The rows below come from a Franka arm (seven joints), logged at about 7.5 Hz.
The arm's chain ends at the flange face. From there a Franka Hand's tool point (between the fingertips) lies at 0.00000 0.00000 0.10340 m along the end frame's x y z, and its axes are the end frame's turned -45 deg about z.
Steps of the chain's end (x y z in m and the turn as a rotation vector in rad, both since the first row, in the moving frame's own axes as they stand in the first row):
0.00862, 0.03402, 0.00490, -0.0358, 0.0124, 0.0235
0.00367, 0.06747, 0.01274, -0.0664, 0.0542, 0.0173
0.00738, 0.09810, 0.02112, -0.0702, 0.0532, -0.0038
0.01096, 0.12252, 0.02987, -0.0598, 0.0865, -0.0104
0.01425, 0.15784, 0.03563, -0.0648, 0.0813, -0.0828
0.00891, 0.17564, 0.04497, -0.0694, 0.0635, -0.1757
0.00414, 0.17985, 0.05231, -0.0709, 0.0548, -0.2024
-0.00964, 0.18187, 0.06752, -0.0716, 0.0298, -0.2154
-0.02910, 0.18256, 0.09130, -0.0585, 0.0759, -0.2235
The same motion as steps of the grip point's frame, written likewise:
-0.01971, 0.03365, 0.00483, -0.0341, -0.0165, 0.0235
-0.04608, 0.05910, 0.01236, -0.0853, -0.0086, 0.0173
-0.06537, 0.08360, 0.02072, -0.0873, -0.0120, -0.0038
-0.07688, 0.10505, 0.02930, -0.1034, 0.0189, -0.0104
-0.09989, 0.13229, 0.03507, -0.1033, 0.0117, -0.0828
-0.11747, 0.14019, 0.04451, -0.0940, -0.0042, -0.1757
-0.12449, 0.13933, 0.05190, -0.0889, -0.0114, -0.2024
-0.13765, 0.12946, 0.06721, -0.0717, -0.0296, -0.2154
-0.14731, 0.11810, 0.09083, -0.0950, 0.0123, -0.2235

